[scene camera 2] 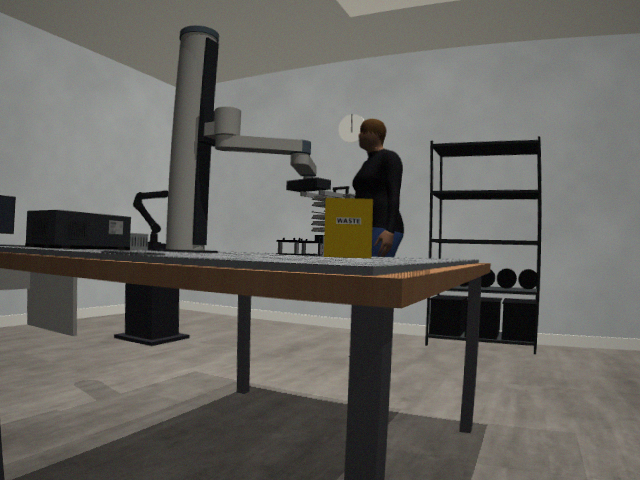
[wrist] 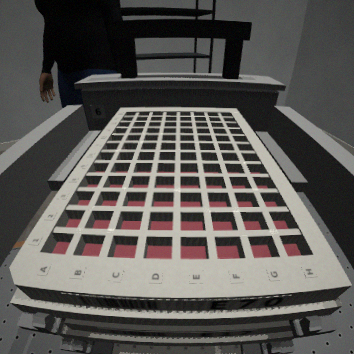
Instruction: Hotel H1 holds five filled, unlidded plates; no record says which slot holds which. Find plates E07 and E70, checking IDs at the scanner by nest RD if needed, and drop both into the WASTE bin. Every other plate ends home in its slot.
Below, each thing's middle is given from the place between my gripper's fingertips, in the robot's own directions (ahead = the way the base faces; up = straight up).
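Labels:
I see where the plate E70 (wrist: 174,215) is: 1 cm behind my hand, 2 cm to the right of it, and 1 cm below it.

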